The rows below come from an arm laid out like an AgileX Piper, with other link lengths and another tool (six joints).
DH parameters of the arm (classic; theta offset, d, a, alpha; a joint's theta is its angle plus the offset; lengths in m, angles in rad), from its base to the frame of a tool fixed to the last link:
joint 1: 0 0.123 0 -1.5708
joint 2: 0.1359 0 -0.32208 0
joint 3: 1.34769 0 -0.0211 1.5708
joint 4: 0 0.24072 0 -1.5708
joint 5: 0 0 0 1.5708
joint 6: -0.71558 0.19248 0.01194 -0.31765
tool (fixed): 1.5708 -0.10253 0 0
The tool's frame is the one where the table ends.
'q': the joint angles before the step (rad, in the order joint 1, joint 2, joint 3, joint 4, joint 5, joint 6). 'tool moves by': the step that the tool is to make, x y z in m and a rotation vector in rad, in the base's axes. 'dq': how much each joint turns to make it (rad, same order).
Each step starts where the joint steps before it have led.
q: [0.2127, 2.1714, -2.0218, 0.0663, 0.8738, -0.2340]
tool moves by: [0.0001, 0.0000, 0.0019, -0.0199, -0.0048, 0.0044]
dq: [0.0022, 0.0000, -0.0056, -0.0200, 0.0052, -0.0008]
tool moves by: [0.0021, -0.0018, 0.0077, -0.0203, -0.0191, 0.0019]
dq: [-0.0017, 0.0042, -0.0329, -0.0223, 0.0145, -0.0027]
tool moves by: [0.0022, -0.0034, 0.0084, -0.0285, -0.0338, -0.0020]
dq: [-0.0031, 0.0007, -0.0240, -0.0345, -0.0038, -0.0007]
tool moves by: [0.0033, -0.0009, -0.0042, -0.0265, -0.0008, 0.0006]
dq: [0.0000, 0.0135, -0.0066, -0.0258, -0.0022, -0.0004]
